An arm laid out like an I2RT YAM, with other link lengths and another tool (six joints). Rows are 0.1 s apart.
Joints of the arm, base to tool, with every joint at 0 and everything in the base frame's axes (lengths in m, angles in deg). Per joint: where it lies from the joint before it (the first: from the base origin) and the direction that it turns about. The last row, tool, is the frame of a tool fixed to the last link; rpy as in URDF.
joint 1: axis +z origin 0 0 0.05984
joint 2: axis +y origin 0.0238 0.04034 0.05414
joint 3: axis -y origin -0.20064 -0.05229 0
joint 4: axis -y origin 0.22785 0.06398 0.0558
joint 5: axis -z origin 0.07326 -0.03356 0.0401
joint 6: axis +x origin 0.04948 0 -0.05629
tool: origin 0.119 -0.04 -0.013 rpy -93.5 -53.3 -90
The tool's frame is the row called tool.
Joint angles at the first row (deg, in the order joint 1, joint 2, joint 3, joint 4, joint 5, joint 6):
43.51 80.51 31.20 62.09 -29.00 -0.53
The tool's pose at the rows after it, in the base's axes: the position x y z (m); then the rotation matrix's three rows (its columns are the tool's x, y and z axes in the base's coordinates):
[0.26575 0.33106 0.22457], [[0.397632 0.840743 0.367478], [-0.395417 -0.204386 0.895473], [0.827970 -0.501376 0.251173]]
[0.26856 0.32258 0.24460], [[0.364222 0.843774 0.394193], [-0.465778 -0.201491 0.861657], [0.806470 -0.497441 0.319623]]
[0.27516 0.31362 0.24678], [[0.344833 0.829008 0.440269], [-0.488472 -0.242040 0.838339], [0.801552 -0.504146 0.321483]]
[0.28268 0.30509 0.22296], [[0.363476 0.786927 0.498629], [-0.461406 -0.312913 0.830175], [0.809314 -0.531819 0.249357]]
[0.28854 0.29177 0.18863], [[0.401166 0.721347 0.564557], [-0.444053 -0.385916 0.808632], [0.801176 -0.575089 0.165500]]
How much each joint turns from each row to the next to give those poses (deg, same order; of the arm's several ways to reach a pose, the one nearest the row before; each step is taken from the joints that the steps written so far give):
0.01 -0.61 0.18 4.69 2.90 2.45
-0.09 -1.24 -0.07 2.96 2.62 1.31
-0.49 -1.56 -0.51 -1.32 2.47 -0.53
-0.69 -0.97 -2.06 -3.72 2.03 -1.11
-0.74 -0.10 -3.60 -1.78 2.85 0.24

